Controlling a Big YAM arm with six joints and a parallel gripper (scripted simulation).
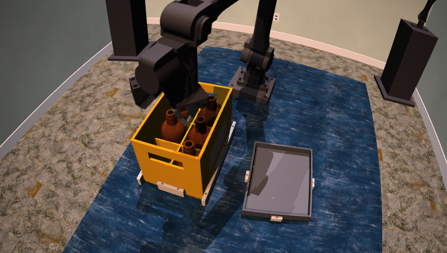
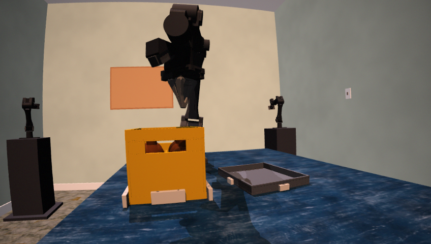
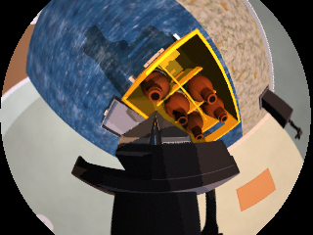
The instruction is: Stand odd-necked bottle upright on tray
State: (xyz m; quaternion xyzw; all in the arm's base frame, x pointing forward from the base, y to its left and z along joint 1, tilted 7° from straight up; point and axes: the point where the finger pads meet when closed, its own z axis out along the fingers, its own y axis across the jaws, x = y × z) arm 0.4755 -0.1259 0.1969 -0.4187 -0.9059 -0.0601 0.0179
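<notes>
Now: the orange crate 15 cm below my hand, 9 cm behind it and 4 cm to the right of it. From my hand the other things lie so: dark grey tray 24 cm to the left, 22 cm below, 5 cm behind.
</notes>
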